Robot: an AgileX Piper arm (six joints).
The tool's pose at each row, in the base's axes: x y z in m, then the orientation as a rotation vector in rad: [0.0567 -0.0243 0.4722 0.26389 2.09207 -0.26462]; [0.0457 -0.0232 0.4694 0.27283 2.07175 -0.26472]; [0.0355 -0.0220 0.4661 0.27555 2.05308 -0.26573]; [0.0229 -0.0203 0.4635 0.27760 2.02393 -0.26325]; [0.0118 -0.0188 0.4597 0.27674 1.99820 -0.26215]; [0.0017 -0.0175 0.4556 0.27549 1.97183 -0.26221]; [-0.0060 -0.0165 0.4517 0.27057 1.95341 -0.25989]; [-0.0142 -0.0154 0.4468 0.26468 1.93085 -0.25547]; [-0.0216 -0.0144 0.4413 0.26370 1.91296 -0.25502]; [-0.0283 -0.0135 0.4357 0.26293 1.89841 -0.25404]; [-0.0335 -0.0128 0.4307 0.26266 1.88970 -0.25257]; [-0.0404 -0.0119 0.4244 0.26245 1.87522 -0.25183]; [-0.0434 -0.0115 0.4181 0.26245 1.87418 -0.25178]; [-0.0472 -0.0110 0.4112 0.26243 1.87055 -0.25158]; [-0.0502 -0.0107 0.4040 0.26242 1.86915 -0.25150]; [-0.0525 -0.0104 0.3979 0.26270 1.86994 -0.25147]
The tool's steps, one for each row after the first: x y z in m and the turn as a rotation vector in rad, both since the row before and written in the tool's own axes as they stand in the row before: [0.0080 -0.0019 -0.0079 0.00408 -0.01847 0.00953]; [0.0079 -0.0017 -0.0071 0.00215 -0.01788 0.00458]; [0.0083 -0.0020 -0.0097 -0.00043 -0.02818 0.00738]; [0.0084 -0.0017 -0.0081 -0.00075 -0.02534 0.00421]; [0.0081 -0.0016 -0.0073 -0.00006 -0.02606 0.00353]; [0.0067 -0.0012 -0.0054 -0.00357 -0.01881 0.00077]; [0.0077 -0.0012 -0.0056 -0.00543 -0.02298 0.00177]; [0.0078 -0.0010 -0.0048 -0.00040 -0.01770 0.00246]; [0.0076 -0.0009 -0.0043 -0.00073 -0.01438 0.00231]; [0.0065 -0.0007 -0.0032 -0.00096 -0.00855 0.00195]; [0.0082 -0.0010 -0.0044 -0.00028 -0.01423 0.00257]; [0.0069 -0.0003 -0.0009 -0.00001 -0.00102 0.00019]; [0.0077 -0.0004 -0.0014 -0.00006 -0.00356 0.00067]; [0.0078 -0.0003 -0.0006 -0.00003 -0.00137 0.00026]; [0.0065 -0.0002 -0.0003 0.00010 0.00082 0.00008]
